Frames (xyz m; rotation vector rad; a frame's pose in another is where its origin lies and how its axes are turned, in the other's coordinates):
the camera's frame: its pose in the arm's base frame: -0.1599 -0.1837 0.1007 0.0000 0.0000 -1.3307
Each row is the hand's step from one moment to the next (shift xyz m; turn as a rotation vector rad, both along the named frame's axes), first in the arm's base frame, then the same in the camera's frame.
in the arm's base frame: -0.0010 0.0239 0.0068 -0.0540 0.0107 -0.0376
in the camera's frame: -0.0235 0.0047 0.0068 -0.0232 -0.0499 -0.0376
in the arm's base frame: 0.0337 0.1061 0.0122 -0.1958 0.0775 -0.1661
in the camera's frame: -0.0950 0.0580 0.0122 -0.1218 -0.1718 -0.1661
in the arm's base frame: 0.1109 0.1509 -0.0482 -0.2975 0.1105 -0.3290
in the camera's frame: -0.1202 0.1436 -0.0482 -0.1781 -0.2627 -0.3290
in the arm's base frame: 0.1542 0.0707 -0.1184 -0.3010 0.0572 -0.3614
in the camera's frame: -0.0320 0.1666 -0.1184 -0.1271 -0.2788 -0.3614
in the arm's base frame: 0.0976 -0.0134 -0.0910 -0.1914 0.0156 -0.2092
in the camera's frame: 0.0362 0.0916 -0.0910 -0.0607 -0.1822 -0.2092
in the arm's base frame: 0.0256 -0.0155 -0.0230 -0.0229 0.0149 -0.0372
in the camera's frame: 0.0211 0.0212 -0.0230 -0.0199 -0.0187 -0.0372
